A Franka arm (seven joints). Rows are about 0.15 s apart.
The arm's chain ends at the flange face. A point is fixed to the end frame.
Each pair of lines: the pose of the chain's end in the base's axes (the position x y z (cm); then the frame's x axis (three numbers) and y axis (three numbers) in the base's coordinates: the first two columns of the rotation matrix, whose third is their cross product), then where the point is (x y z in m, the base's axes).
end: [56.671, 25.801, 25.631, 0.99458, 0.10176, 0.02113, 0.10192, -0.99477, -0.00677]
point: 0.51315 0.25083 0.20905
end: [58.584, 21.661, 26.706, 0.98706, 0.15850, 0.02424, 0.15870, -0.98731, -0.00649]
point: 0.53292 0.20639 0.21963
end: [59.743, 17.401, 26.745, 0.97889, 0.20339, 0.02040, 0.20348, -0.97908, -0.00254]
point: 0.54489 0.16117 0.22023
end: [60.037, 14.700, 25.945, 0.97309, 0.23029, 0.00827, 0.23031, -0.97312, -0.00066]
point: 0.54767 0.13251 0.21290
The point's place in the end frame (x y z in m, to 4 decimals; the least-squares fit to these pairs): -0.0550 0.0020 0.0461
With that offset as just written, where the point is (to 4 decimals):
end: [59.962, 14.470, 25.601, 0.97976, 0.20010, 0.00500, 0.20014, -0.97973, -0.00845]
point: 0.5463 0.1322 0.2096
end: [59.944, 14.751, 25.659, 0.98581, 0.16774, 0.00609, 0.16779, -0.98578, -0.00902]
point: 0.5458 0.1368 0.2101
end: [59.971, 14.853, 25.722, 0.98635, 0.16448, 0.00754, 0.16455, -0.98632, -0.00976]
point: 0.5461 0.1380 0.2107
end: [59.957, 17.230, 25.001, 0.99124, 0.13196, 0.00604, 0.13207, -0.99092, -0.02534]
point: 0.5454 0.1643 0.2035
